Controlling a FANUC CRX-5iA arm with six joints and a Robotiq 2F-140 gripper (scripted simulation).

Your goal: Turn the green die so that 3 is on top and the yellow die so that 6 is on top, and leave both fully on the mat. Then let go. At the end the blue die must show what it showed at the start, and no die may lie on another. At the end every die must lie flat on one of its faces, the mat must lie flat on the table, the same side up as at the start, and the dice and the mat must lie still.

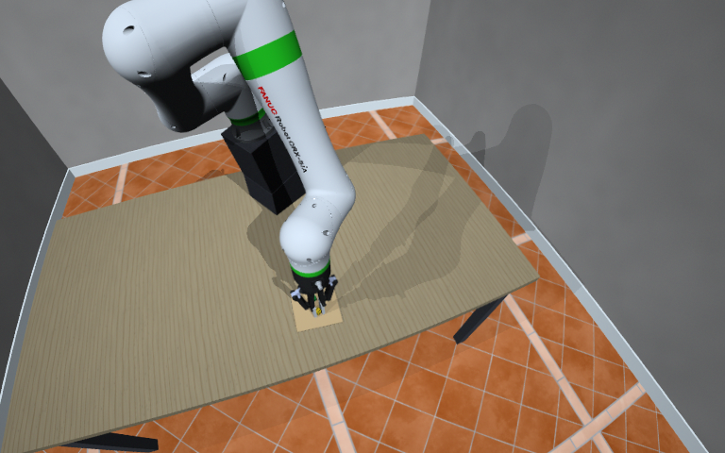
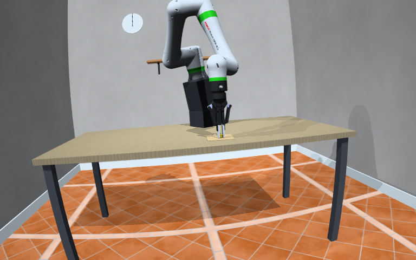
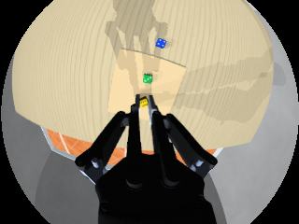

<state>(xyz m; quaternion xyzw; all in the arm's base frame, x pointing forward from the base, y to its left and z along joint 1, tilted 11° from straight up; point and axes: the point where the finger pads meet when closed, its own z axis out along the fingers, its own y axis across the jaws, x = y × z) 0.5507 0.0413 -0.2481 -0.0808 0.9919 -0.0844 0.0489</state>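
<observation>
Right now the yellow die is 3 cm below my hand. The rest, counted from my hand: tan mat: 2 cm behind, 4 cm below; then blue die: 12 cm behind, 3 cm below; then green die: 5 cm behind, 3 cm below.
</observation>
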